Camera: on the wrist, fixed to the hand. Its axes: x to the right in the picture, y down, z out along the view.
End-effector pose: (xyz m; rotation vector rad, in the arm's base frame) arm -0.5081 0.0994 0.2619 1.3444 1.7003 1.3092
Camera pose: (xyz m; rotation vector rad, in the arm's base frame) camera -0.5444 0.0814 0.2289 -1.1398 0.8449 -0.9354
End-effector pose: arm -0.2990 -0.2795 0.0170 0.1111 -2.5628 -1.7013
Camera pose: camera -0.2858 -0.3203 -0.0129 -1.4125 -0.1404 0.1278
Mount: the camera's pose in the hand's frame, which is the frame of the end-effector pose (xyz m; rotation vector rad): -0.0097 -0.0437 -0.0270 0.1131 0.8422 2.9791
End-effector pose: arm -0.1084 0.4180 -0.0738 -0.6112 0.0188 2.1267
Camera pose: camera -0.0587 0.4304 -0.0842 0.4602 -0.8351 -0.8164
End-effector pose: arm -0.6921 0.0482 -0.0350 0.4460 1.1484 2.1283
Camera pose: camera -0.6833 0.0421 -0.0862 -0.4494 0.0703 -0.7648
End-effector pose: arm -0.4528 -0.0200 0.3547 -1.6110 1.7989 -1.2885
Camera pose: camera -0.4473 0.0027 0.4015 1.9679 1.6140 0.0076
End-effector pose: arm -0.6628 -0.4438 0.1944 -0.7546 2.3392 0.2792
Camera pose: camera -0.6454 -0.4852 0.2212 -2.1880 -1.0201 -0.5408
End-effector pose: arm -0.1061 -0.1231 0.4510 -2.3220 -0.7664 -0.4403
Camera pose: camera -0.1438 -0.1180 0.4868 -0.6506 2.4820 0.2058
